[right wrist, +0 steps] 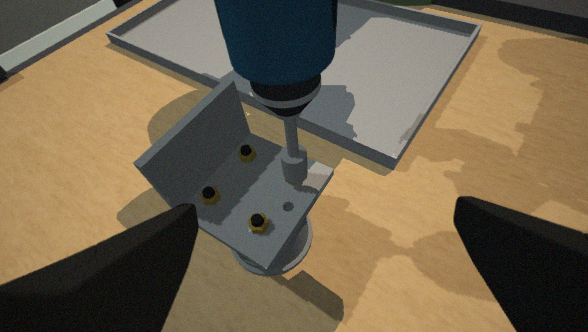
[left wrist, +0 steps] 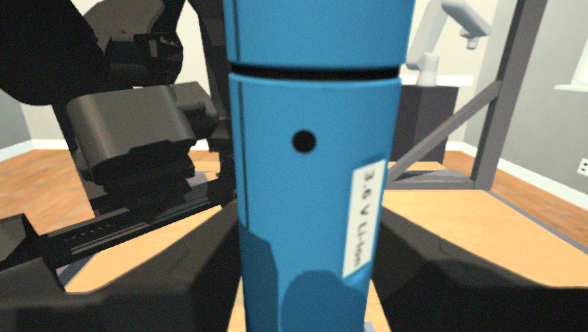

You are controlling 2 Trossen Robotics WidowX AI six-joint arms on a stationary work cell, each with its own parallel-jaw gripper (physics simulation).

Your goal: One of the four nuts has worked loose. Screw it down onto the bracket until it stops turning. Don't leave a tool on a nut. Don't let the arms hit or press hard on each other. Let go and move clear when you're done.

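Frame: origin at the left arm's base, x right, y ahead, z up, level; metres.
Seen in the pictures: left gripper, fingertip midpoint: [left wrist: 302, 209]; right gripper, fingertip midpoint: [right wrist: 324, 212].
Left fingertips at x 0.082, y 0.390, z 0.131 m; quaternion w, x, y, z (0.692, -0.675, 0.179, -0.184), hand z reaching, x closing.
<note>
Pixels of each thing's top centre, then the offset from my left fingertips to it. "spot": a spot on its surface instead.
- blue electric screwdriver, surface spot: [left wrist: 312, 200] spot: dx -0.022, dy -0.034, dz +0.024 m
- grey socket, middle of its top: [right wrist: 286, 111] dx -0.006, dy -0.012, dz -0.095 m
- nut, middle of its top: [right wrist: 250, 180] dx +0.020, dy -0.004, dz -0.141 m
- grey shallow tray, middle of its top: [right wrist: 274, 28] dx +0.062, dy -0.265, dz -0.199 m
- round grey base, surface spot: [right wrist: 304, 245] spot: dx -0.008, dy +0.006, dz -0.207 m
A blue electric screwdriver [left wrist: 312, 200] [right wrist: 280, 35] stands upright, with a grey socket [right wrist: 294, 167] at its lower end. My left gripper [left wrist: 302, 209] is shut on the screwdriver's body. The socket is down over one corner of the grey angle bracket [right wrist: 235, 200], and the nut there is hidden under it. Three brass nuts show on the bracket's flat plate: one nut [right wrist: 246, 153] near the upright wall, another nut [right wrist: 210, 195] to its left, and a nut [right wrist: 258, 223] at the near side. My right gripper [right wrist: 324, 212] is open and empty, its fingers on either side of the bracket view.
A grey shallow tray [right wrist: 345, 141] lies behind the bracket. The bracket sits on a round grey base [right wrist: 304, 245]. The dark right arm [left wrist: 132, 130] stands close at the left in the left wrist view. A grey frame post [left wrist: 502, 100] rises at the right there.
</note>
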